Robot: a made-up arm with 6 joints. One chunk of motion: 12 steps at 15 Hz.
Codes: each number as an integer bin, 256 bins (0 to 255) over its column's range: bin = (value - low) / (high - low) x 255, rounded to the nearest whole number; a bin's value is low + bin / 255 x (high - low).
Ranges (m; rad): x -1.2..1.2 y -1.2..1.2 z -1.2..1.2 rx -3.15..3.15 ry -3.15..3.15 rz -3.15..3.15
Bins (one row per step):
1: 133 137 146 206 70 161
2: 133 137 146 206 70 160
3: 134 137 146 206 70 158
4: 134 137 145 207 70 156
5: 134 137 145 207 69 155
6: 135 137 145 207 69 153
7: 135 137 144 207 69 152
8: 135 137 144 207 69 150
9: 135 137 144 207 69 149
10: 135 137 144 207 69 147
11: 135 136 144 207 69 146
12: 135 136 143 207 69 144
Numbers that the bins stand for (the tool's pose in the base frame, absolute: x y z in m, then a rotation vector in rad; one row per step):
1: 0.0518 0.0894 0.1741 1.9394 -1.4206 0.8276
2: 0.0518 0.0894 0.1741 1.9394 -1.4206 0.8029
3: 0.0612 0.0894 0.1741 1.9394 -1.4206 0.7535
4: 0.0612 0.0894 0.1647 1.9641 -1.4206 0.7041
5: 0.0612 0.0894 0.1647 1.9641 -1.4453 0.6794
6: 0.0706 0.0894 0.1647 1.9641 -1.4453 0.6300
7: 0.0706 0.0894 0.1553 1.9641 -1.4453 0.6053
8: 0.0706 0.0894 0.1553 1.9641 -1.4453 0.5559
9: 0.0706 0.0894 0.1553 1.9641 -1.4453 0.5312
10: 0.0706 0.0894 0.1553 1.9641 -1.4453 0.4818
11: 0.0706 0.0800 0.1553 1.9641 -1.4453 0.4571
12: 0.0706 0.0800 0.1459 1.9641 -1.4453 0.4076

